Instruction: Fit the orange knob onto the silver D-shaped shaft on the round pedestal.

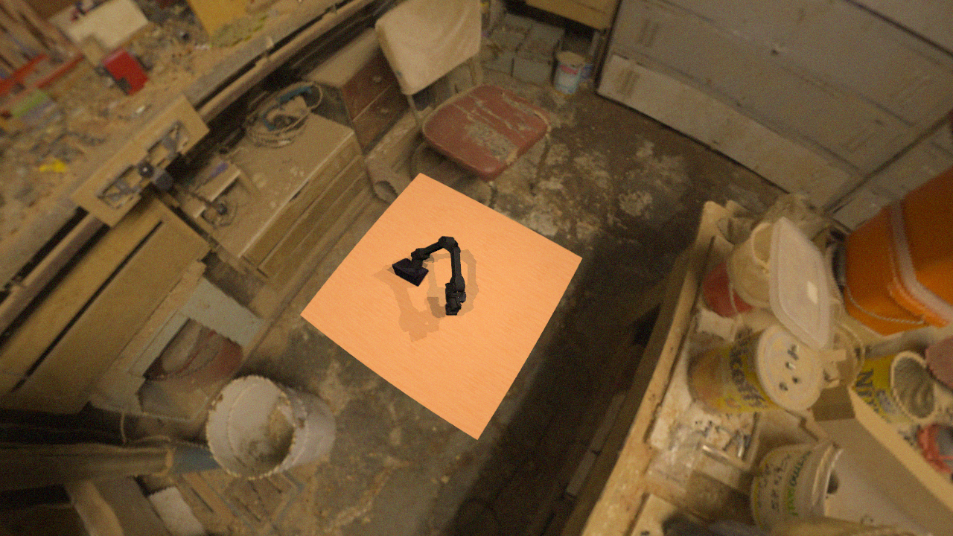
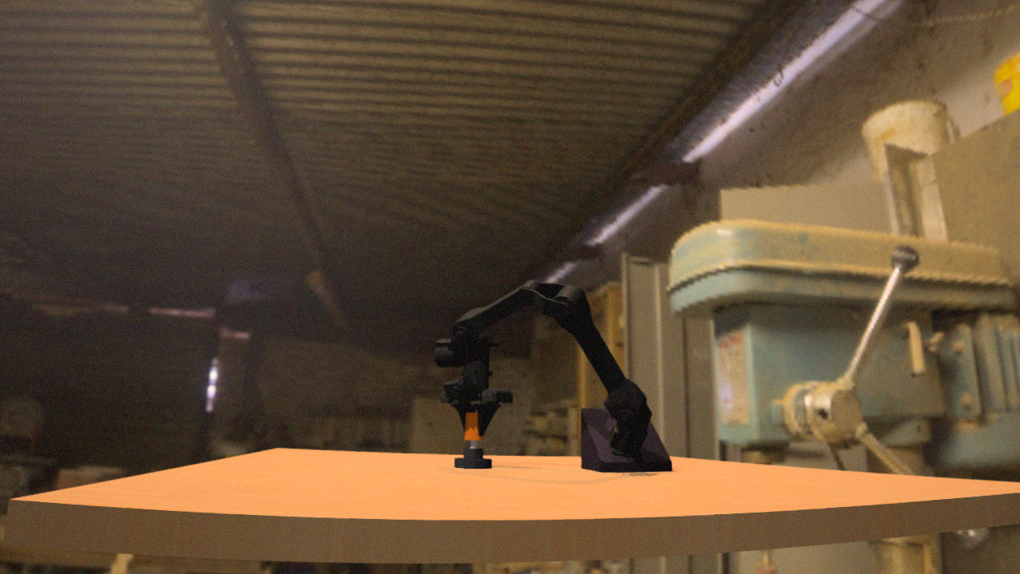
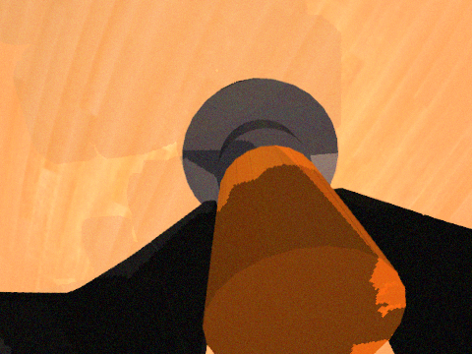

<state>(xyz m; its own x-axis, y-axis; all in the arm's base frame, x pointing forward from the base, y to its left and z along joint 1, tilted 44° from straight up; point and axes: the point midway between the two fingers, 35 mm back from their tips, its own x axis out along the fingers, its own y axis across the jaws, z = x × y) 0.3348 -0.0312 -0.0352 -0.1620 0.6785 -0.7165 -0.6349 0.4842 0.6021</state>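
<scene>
The orange knob is 30 mm above my gripper tip. Also, from my gripper tip: round pedestal 40 mm below.
</scene>
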